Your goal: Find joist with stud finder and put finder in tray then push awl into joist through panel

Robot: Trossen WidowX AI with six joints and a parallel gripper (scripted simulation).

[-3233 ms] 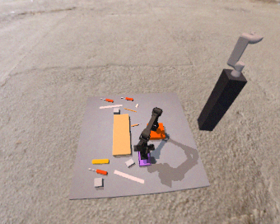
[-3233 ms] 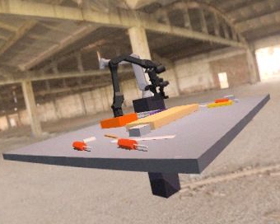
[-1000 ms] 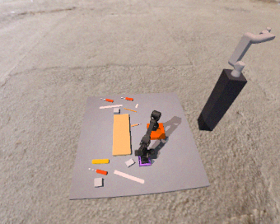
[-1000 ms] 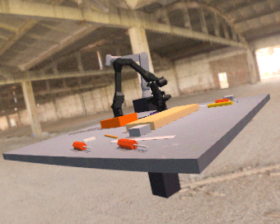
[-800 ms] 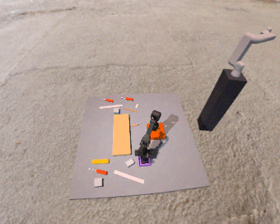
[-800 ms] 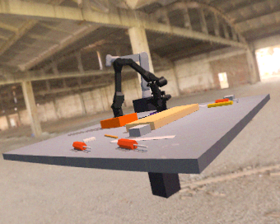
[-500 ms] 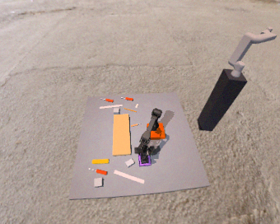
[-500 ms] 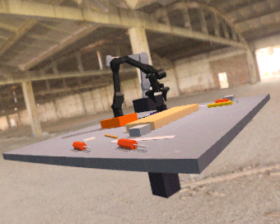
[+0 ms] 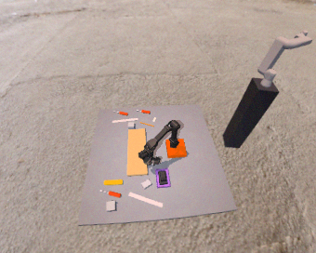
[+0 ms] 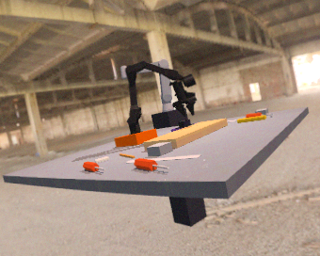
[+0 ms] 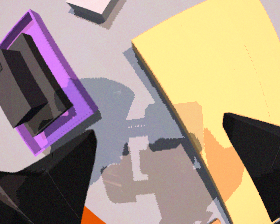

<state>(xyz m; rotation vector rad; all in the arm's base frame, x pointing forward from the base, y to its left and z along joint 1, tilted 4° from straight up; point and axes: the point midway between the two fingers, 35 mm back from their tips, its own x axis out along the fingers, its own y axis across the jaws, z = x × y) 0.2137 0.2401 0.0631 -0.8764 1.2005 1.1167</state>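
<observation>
Now: gripper tip 10 mm past the awl, 310 mm to the left of it and 90 mm above it. The rest, counted from my gripper tip: purple tray: 140 mm behind, 90 mm to the left, 80 mm below; stud finder: 140 mm behind, 100 mm to the left, 40 mm below; yellow bar: 300 mm ahead, 180 mm to the left, 80 mm below.
</observation>
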